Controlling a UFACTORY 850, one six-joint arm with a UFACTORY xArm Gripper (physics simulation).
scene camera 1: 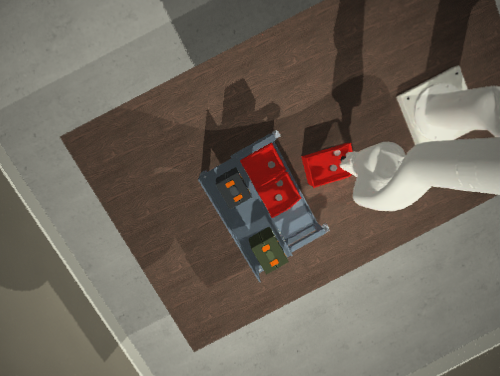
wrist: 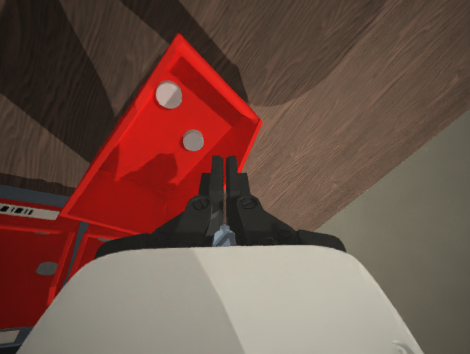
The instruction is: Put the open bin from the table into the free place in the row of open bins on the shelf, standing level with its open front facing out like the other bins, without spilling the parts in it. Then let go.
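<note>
The open red bin (scene camera 1: 320, 171) (wrist: 145, 125) stands on the table beside the shelf, with two round grey parts showing in it. My gripper (scene camera 1: 344, 160) (wrist: 224, 172) is shut with nothing between its fingers. Its fingertips are over the bin's side nearest the arm in the scene view; in the wrist view they overlap the bin's side wall. Whether they touch it I cannot tell. The blue-grey shelf (scene camera 1: 240, 223) (wrist: 35, 193) holds a row of two red bins, one (scene camera 1: 260, 162) at the row's upper end and one (scene camera 1: 286, 201) beside it. The free place is at the row's lower right end.
A dark box with orange marks (scene camera 1: 241, 199) and a green box with orange marks (scene camera 1: 270, 255) sit on the shelf's far side. Upright corner posts (scene camera 1: 276, 134) (scene camera 1: 325, 229) stand at the shelf's ends. The arm's white base (scene camera 1: 408, 103) is at the upper right.
</note>
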